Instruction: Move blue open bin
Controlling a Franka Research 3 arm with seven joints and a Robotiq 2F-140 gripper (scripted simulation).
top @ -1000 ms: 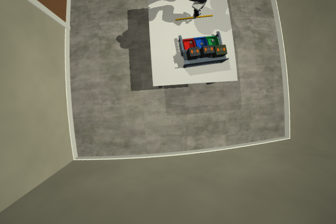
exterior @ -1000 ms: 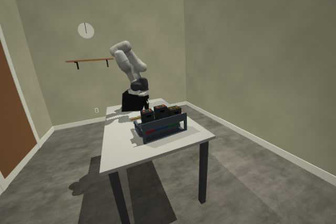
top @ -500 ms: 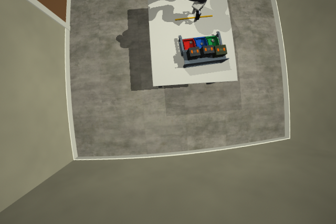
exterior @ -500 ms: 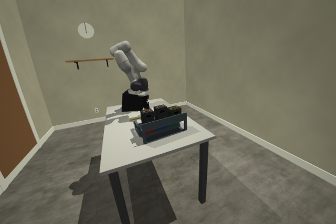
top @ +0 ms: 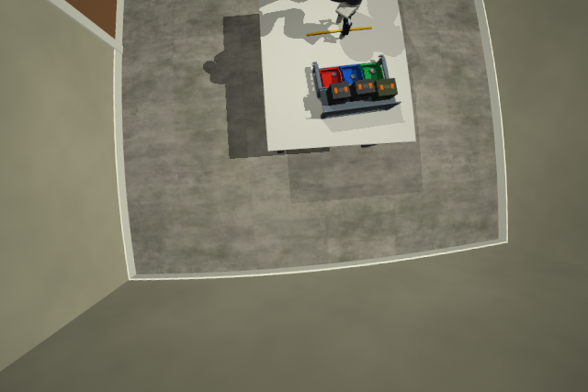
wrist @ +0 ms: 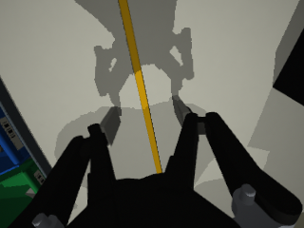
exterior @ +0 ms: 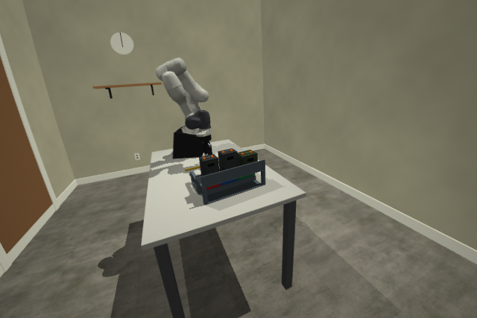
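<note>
Right now my hand is 3 cm above the yellow bar. The rest, counted from my hand: red bin: 30 cm ahead, 13 cm to the right; then blue open bin: 31 cm ahead, 2 cm to the right; then green bin: 31 cm ahead, 9 cm to the left.
</note>
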